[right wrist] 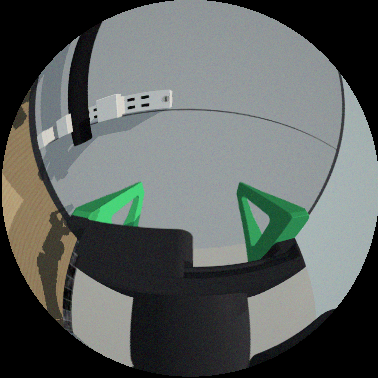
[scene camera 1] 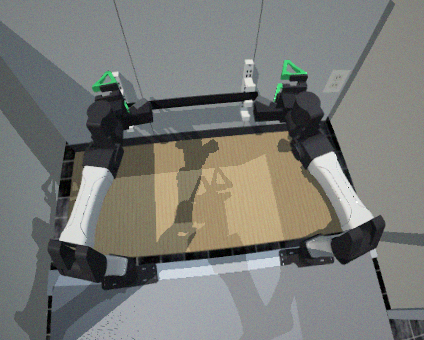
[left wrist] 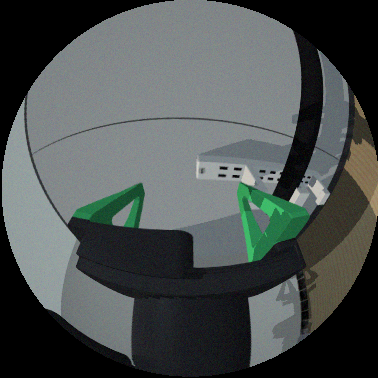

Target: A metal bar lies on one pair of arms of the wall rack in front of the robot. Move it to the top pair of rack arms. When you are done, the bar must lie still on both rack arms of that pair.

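The black metal bar (scene camera 1: 200,100) (left wrist: 311,90) (right wrist: 80,85) lies level across the middle pair of white rack arms, below the top pair. The right rack strip (scene camera 1: 249,64) (right wrist: 160,99) shows its top arm (scene camera 1: 249,85) (right wrist: 110,106) free of the bar. The left rack strip (left wrist: 212,169) is partly hidden by my left gripper in the scene view. My left gripper (scene camera 1: 116,94) (left wrist: 190,187) is open and empty near the bar's left end; a finger overlaps that end in the left wrist view. My right gripper (scene camera 1: 285,81) (right wrist: 190,186) is open and empty, to the right of the bar's right end.
The grey wall (scene camera 1: 185,45) stands behind the rack. A white wall outlet (scene camera 1: 336,80) is to the right of the right gripper. The wooden table top (scene camera 1: 250,200) lies below, with a dark edge strip (scene camera 1: 200,134) along the wall.
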